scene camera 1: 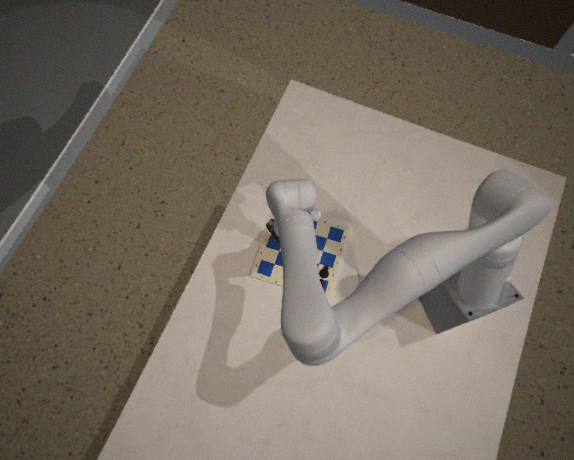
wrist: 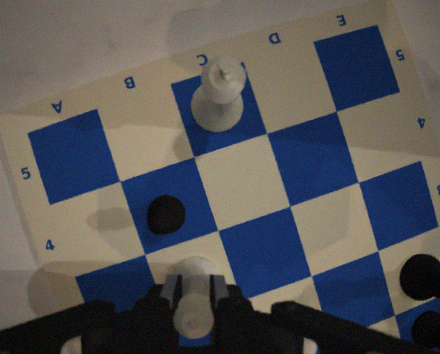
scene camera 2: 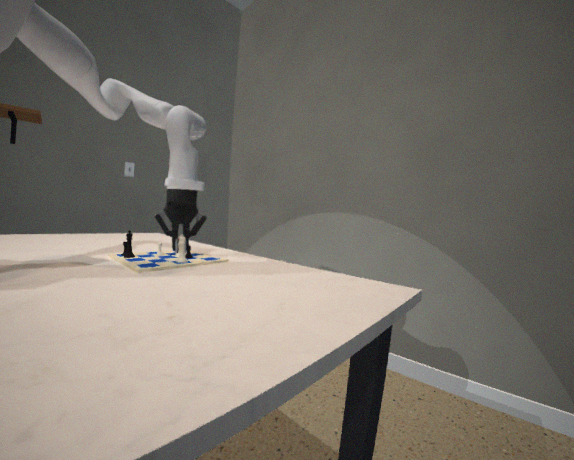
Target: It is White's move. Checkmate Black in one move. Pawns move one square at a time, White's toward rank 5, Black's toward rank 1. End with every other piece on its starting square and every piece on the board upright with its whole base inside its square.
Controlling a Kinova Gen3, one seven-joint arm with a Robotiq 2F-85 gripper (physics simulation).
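Pixels of known places: gripper, fingertip midpoint: (wrist: 195,294); arm's base at its link origin: (scene camera 1: 479,290).
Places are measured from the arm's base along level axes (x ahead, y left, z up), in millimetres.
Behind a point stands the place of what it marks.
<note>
The board (scene camera 1: 257,274) @[x 510, y 62, z -198 mm] (scene camera 2: 218,260) @[x 494, y -142, z -198 mm] (wrist: 305,40) @[x 359, y -130, z -198 mm] lies flat on the table. My gripper (scene camera 2: 181,241) @[x 454, y -30, z -191 mm] (wrist: 195,294) @[x 454, y -30, z -191 mm] is low over it, shut on a white round-topped piece (wrist: 193,320) @[x 452, y -36, z -147 mm]. That piece is upright, its base over B3; whether it touches the board I cannot tell. A white king (scene camera 2: 182,247) @[x 413, y -117, z -165 mm] (wrist: 220,97) @[x 417, y -106, z -144 mm] stands on C5. A black pawn (scene camera 2: 189,252) @[x 455, y -75, z -185 mm] (wrist: 166,215) @[x 451, y -73, z -169 mm] stands on B4. Two black pieces stand at the E side, one (wrist: 421,277) @[x 345, y 4, z -188 mm] on E2 and one (wrist: 431,328) @[x 345, y 35, z -190 mm] on E1. A small white piece (scene camera 2: 160,247) @[x 414, y -1, z -179 mm] stands left of the gripper in scene camera 2.
The board lies on a pale table (scene camera 1: 400,390) @[x 81, y 239, z -205 mm] (scene camera 2: 225,320) @[x 296, y -417, z -204 mm], near its long edge. The arm (scene camera 1: 302,280) @[x 378, y 161, z 273 mm] (scene camera 2: 181,155) @[x 430, y -63, z 49 mm] covers much of the board in scene camera 1. The arm's base plate (scene camera 1: 442,315) @[x 41, y 52, z -103 mm] is at the right there. The black pawn is close to the fingers.
</note>
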